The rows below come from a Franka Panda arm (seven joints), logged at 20 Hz.
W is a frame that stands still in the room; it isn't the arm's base.
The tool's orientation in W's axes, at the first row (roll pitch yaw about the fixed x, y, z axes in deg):
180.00 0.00 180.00
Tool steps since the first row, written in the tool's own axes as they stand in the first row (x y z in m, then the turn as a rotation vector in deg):
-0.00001 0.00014 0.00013 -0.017 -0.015 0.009
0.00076 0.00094 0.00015 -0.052 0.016 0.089
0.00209 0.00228 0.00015 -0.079 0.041 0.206
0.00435 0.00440 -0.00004 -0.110 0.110 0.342
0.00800 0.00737 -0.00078 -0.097 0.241 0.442
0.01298 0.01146 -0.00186 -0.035 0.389 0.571
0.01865 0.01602 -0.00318 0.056 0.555 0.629
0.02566 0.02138 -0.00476 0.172 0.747 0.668
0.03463 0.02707 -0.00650 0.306 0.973 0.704
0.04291 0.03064 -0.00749 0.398 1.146 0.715
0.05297 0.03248 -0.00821 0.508 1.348 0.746
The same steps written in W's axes. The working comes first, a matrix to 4 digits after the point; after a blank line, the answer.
The tool's axes in the first row as the columns of a matrix, in W's axes (used below as rounded here):
-1.0000 0.0000 0.0000
0.0000 1.0000 0.0000
0.0000 0.0000 -1.0000

0.00001 0.00014 -0.00013 0.017 -0.015 -0.009
-0.00076 0.00094 -0.00015 0.052 0.016 -0.089
-0.00209 0.00228 -0.00015 0.079 0.041 -0.206
-0.00435 0.00440 0.00004 0.110 0.110 -0.342
-0.00800 0.00737 0.00078 0.097 0.241 -0.442
-0.01298 0.01146 0.00186 0.035 0.389 -0.571
-0.01865 0.01602 0.00318 -0.056 0.555 -0.629
-0.02566 0.02138 0.00476 -0.172 0.747 -0.668
-0.03463 0.02707 0.00650 -0.306 0.973 -0.704
-0.04291 0.03064 0.00749 -0.398 1.146 -0.715
-0.05297 0.03248 0.00821 -0.508 1.348 -0.746

